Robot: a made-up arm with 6 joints. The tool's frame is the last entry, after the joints.
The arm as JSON. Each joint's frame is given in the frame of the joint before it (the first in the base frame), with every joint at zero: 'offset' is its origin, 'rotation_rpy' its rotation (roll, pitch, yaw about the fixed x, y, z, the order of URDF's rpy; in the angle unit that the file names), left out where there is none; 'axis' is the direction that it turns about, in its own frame. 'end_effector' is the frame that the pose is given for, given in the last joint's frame.
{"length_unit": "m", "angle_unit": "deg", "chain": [
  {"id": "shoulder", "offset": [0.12, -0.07, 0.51], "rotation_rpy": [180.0, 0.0, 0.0], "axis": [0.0, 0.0, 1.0]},
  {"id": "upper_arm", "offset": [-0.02, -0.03, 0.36], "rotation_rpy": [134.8, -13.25, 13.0], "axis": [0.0, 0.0, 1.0]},
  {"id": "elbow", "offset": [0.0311, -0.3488, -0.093], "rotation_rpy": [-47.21, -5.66, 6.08], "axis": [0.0, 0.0, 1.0]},
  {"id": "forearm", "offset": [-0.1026, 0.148, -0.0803], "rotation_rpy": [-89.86, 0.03, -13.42], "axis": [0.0, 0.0, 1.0]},
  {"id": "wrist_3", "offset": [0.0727, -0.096, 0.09], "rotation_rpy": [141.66, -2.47, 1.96], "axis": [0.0, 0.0, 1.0]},
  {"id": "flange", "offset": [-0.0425, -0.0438, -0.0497], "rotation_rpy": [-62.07, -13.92, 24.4], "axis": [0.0, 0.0, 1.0]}
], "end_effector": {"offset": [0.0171, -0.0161, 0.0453], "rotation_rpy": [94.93, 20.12, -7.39]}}
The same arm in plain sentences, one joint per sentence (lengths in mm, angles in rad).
The arm has six revolute joints in a row. What follows holds with every joint at zero, and every direction is one of the base frame's.
The first joint sits 120.0 mm along +x and 70.0 mm along -y and 510.0 mm along +z from the base frame's origin and turns about -z.
The second joint sits 20.0 mm along -x and 30.0 mm along +y and 360.0 mm along -z from the first joint and turns about the direction (0.316984, 0.655066, 0.685864).
The third joint sits 320.0 mm along -y and 170.0 mm along +z from the second joint and turns about the direction (0.0774, 0.996997, -0.0024).
The fourth joint sits 140.0 mm along -x and 70.0 mm along -y and 120.0 mm along -z from the third joint and turns about the direction (0.0001, 0.0001, -1).
The fifth joint sits 80.0 mm along +x and 90.0 mm along +y and 90.0 mm along -z from the fourth joint and turns about the direction (0.102897, 0.612584, 0.783679).
The sixth joint sits 50.0 mm along -x and 60.0 mm along -y and 10.0 mm along -z from the fifth joint and turns about the direction (-0.370888, 0.923969, -0.093397).
The tool frame, which is the frame that the pose is given for, sits 50.0 mm along +y and 10.0 mm along +z from the sixth joint; its axes are the base frame's turned by roll 0.0086, pitch -0.0606 and yaw 0.0344 rad (as in URDF: about the fixed x, then y, then z).

